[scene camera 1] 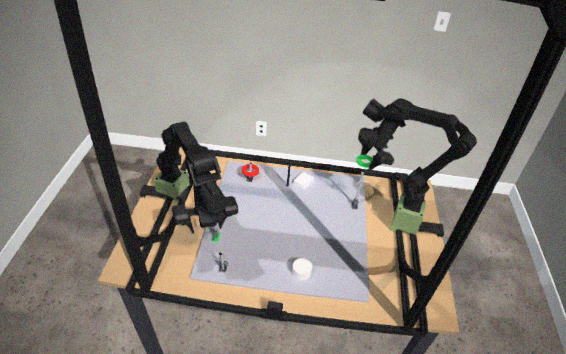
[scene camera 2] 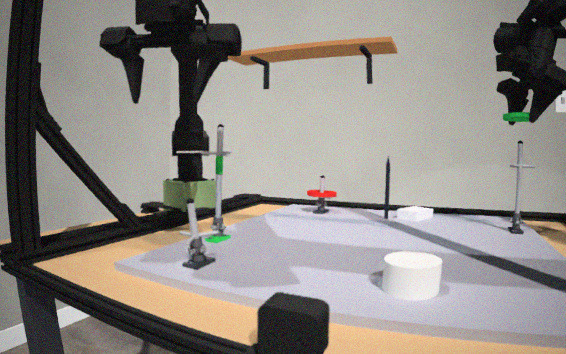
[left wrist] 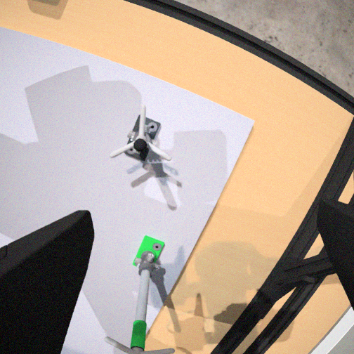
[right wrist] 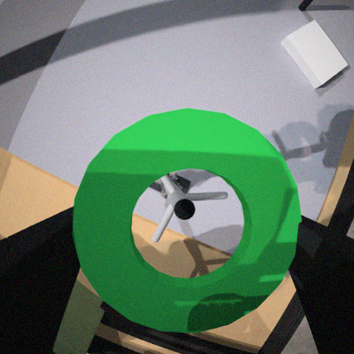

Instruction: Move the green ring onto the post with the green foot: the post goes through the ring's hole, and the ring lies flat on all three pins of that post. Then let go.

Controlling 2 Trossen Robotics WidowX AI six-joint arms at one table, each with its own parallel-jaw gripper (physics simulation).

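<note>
The green ring is held roughly level, in the air above a tall dark-footed post; that post's tip shows through the hole in the right wrist view. My right gripper is shut on the ring, fingers at opposite sides. The post with the green foot is tall, with a green band just below its high pins, and stands at the mat's left edge. My left gripper is open and empty, high near that post.
A short dark-footed post stands in front of the green-footed one. A red ring sits on a short post at the back. A dark spike, white block and white cylinder also stand there.
</note>
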